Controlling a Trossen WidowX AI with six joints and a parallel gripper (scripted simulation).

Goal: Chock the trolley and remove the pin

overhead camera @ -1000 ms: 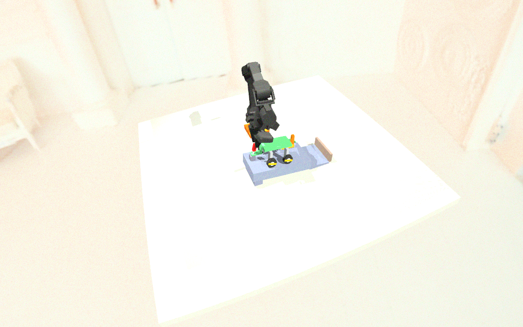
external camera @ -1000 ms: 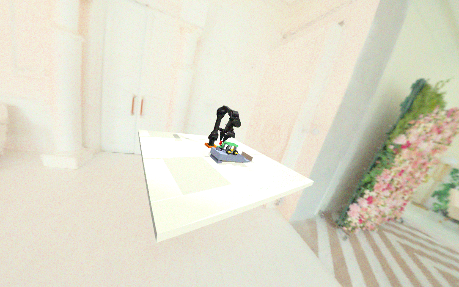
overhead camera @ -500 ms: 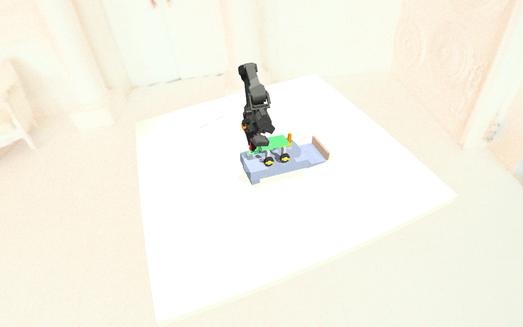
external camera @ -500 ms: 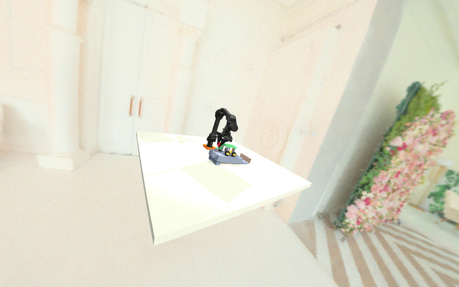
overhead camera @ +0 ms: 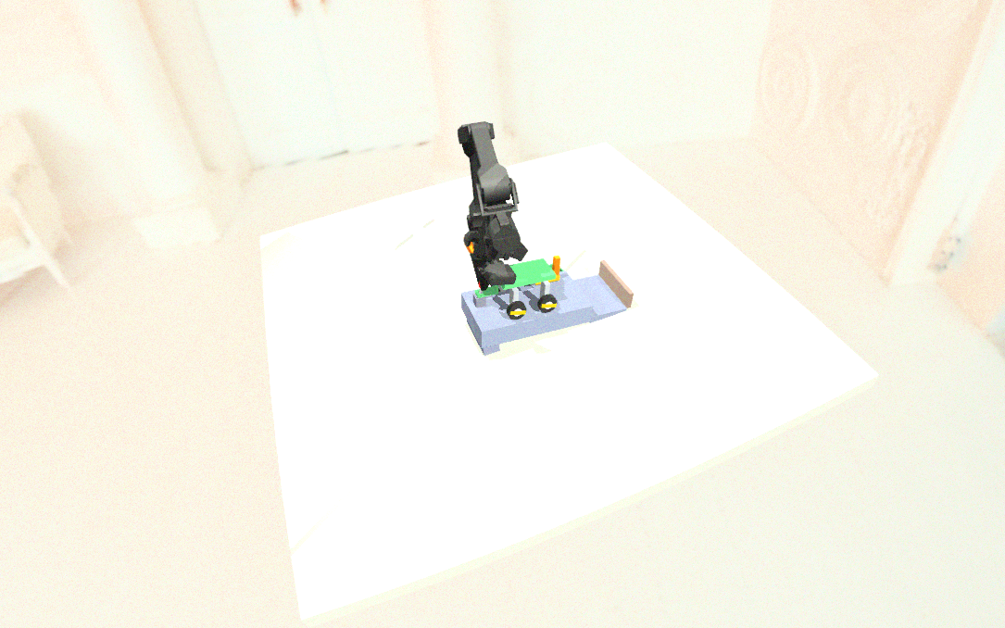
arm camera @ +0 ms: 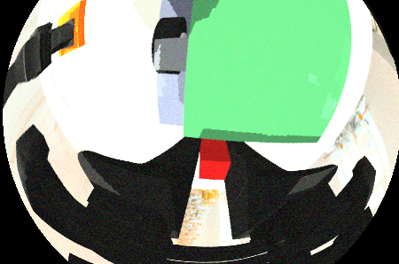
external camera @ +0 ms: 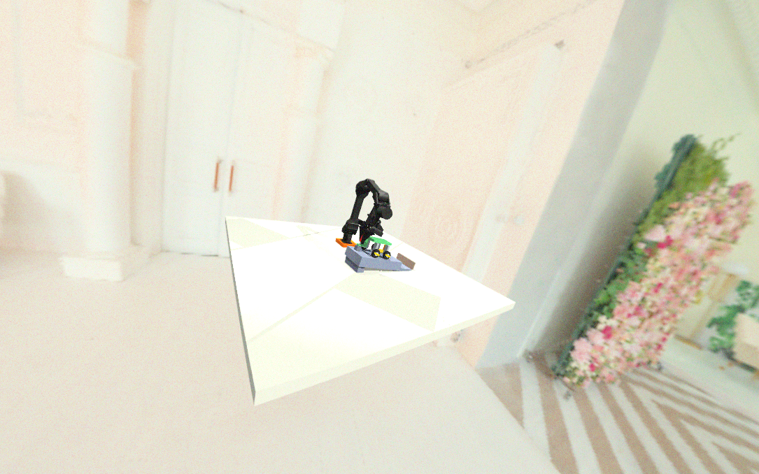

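Now: the red-headed stop pin right at my gripper tip. Also, from my gripper tip: grey-blue ramp (1 cm ahead, 10 cm to the left, 8 cm below); yellow chock (5 cm behind, 18 cm to the left, 5 cm below); trolley (1 cm ahead, 9 cm to the left, 2 cm below).
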